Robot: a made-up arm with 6 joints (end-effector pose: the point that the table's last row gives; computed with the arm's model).
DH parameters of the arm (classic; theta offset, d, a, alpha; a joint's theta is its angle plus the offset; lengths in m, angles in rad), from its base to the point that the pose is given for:
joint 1: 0 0.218 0 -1.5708
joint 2: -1.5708 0 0.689 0
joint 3: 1.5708 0.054 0 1.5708
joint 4: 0 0.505 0 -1.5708
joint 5: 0 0 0 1.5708
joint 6: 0 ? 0 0
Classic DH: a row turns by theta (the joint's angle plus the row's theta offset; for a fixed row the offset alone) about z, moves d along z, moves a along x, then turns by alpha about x.
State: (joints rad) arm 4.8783 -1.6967 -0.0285 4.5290 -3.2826 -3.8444
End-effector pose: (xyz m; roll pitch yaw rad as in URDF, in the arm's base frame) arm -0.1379 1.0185 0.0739 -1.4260 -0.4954 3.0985
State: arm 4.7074 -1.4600 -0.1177 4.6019 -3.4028 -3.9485
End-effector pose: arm 0.0186 1.0370 0.2872 -1.5993 -0.6982 2.8953
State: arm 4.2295 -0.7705 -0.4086 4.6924 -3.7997 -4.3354
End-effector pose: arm 0.3485 0.7565 0.8557 -2.7303 -1.2219 3.0953
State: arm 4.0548 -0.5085 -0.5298 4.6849 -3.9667 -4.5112
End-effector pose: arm 0.3664 0.5759 1.0190 2.6853 -1.1559 -2.6432
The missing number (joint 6, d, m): 0.158
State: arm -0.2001 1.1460 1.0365 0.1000 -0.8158 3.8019
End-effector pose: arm 1.1802 -0.1960 0.2435 -1.2784 -0.8053 -2.0589
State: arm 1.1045 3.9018 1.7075 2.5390 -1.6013 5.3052
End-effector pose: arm -0.2763 -0.6280 0.1907 0.7572 -0.8308 2.6311
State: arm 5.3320 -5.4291 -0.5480 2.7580 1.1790 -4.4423
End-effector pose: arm 0.4141 -0.3934 1.2505 0.8555 -0.3208 -2.7123
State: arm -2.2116 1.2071 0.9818 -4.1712 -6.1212 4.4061
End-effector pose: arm -0.6507 -0.9994 0.0908 2.6445 0.9599 0.5057
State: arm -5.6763 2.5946 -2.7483 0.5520 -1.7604 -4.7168
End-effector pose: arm 0.1430 0.0659 0.0789 -1.8914 0.0762 2.7258
